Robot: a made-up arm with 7 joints. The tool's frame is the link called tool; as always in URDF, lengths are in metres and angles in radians. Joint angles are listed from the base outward.
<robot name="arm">
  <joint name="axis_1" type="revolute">
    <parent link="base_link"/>
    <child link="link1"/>
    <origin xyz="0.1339 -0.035 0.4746"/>
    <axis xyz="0 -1 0"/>
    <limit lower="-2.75" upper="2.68"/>
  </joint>
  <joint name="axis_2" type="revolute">
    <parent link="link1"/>
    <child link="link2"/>
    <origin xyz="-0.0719 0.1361 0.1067"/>
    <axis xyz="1 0 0"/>
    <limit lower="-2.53" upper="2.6"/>
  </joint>
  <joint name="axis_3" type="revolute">
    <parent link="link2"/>
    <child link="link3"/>
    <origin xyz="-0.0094 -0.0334 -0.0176"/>
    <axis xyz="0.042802 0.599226 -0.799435"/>
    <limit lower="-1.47" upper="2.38"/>
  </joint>
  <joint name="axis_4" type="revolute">
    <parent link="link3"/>
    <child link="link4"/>
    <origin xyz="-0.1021 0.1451 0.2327"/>
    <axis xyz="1 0 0"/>
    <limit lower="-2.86" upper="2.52"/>
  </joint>
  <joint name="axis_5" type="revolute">
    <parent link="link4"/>
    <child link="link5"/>
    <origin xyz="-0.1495 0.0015 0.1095"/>
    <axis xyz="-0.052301 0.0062 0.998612"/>
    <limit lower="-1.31" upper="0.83"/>
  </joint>
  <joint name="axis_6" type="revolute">
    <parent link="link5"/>
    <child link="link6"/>
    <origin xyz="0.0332 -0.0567 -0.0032"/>
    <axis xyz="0 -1 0"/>
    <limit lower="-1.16" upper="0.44"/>
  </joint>
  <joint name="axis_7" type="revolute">
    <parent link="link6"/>
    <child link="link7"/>
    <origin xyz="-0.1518 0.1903 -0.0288"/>
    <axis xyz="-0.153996 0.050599 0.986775"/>
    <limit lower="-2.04" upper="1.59"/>
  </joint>
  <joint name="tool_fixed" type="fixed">
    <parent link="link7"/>
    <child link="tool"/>
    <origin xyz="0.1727 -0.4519 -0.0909" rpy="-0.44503 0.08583 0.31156"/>
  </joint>
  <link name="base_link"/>
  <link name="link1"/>
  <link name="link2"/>
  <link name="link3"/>
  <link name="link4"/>
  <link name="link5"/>
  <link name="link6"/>
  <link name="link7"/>
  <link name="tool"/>
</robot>
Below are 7 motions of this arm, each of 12 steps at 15 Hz.
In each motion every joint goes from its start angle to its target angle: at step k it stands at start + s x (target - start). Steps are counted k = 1, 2, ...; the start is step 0. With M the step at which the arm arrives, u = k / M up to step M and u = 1 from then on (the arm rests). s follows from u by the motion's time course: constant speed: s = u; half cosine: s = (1 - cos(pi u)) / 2; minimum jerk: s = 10 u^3 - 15 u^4 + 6 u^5.
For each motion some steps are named. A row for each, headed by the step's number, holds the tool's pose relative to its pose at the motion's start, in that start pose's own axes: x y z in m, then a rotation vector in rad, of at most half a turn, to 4 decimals.
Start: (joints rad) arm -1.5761 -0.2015 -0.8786 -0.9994 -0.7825 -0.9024 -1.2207
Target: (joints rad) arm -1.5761 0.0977 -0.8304 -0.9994 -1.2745 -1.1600 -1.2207
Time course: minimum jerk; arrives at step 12
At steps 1, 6, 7, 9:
1: -0.0016 0.0002 0.0004 0.0005 0.0042 -0.0007
6: -0.1378 0.0243 0.0745 0.0503 0.4189 -0.0568
7: -0.1699 0.0310 0.1083 0.0660 0.5482 -0.0690
9: -0.2093 0.0401 0.1689 0.0920 0.7535 -0.0834

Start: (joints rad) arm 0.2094 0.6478 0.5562 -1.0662 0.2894 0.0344 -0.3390
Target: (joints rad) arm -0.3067 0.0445 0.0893 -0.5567 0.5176 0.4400 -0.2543
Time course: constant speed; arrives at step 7
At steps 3, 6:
3: 0.0838 0.0262 0.0792 -0.0623 -0.1722 0.0348
6: 0.2090 0.0524 0.1490 -0.1199 -0.3906 0.1759

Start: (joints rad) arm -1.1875 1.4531 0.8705 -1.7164 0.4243 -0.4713 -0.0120
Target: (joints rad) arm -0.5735 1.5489 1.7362 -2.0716 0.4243 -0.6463 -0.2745
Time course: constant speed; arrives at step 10
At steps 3, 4, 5, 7, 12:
3: -0.0154 -0.0678 0.0501 -0.1386 0.1654 0.0322
4: -0.0191 -0.0895 0.0749 -0.1910 0.2233 0.0375
5: -0.0216 -0.1101 0.1037 -0.2461 0.2824 0.0402
7: -0.0226 -0.1458 0.1728 -0.3635 0.4037 0.0377
12: -0.0100 -0.1795 0.3010 -0.5547 0.5916 0.0165

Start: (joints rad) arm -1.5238 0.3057 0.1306 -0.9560 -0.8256 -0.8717 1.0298
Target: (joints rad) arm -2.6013 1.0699 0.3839 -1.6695 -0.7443 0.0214 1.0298
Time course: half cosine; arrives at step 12
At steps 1, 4, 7, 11, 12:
1: -0.0009 -0.0090 0.0082 -0.0063 0.0179 0.0058
4: 0.0229 -0.1359 0.1118 -0.1012 0.2502 0.1203
7: 0.1919 -0.3218 0.2050 -0.2613 0.5354 0.4397
11: 0.4244 -0.4099 0.1649 -0.3601 0.6362 0.8422
12: 0.4355 -0.4113 0.1600 -0.3625 0.6362 0.8628

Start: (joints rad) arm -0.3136 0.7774 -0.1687 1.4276 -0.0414 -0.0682 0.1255
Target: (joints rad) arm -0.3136 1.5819 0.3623 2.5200 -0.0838 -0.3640 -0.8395
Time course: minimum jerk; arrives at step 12
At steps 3, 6, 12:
3: -0.0282 0.0441 -0.0460 0.2058 -0.0440 -0.1272
6: -0.0444 0.3275 -0.1060 1.0548 -0.1137 -0.4442
12: 0.0025 0.6127 0.1689 2.1284 -0.0473 -0.3573

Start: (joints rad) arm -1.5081 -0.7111 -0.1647 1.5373 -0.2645 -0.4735 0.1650
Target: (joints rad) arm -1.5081 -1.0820 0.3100 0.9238 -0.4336 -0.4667 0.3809
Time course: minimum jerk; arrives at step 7
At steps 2, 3, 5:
2: 0.0063 0.0002 0.0175 -0.0977 0.0119 -0.1062
3: 0.0167 0.0034 0.0439 -0.2480 0.0343 -0.2706
5: 0.0457 0.0212 0.0958 -0.5692 0.0974 -0.6335

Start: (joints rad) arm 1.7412 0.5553 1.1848 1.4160 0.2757 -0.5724 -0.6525
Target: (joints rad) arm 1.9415 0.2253 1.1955 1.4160 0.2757 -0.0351 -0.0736
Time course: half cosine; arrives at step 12
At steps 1, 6, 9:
1: 0.0074 -0.0015 -0.0022 -0.0033 -0.0156 0.0092
6: 0.2116 -0.0224 -0.0019 -0.1211 -0.4594 0.2771
9: 0.3268 -0.0063 0.0648 -0.2330 -0.7875 0.4728

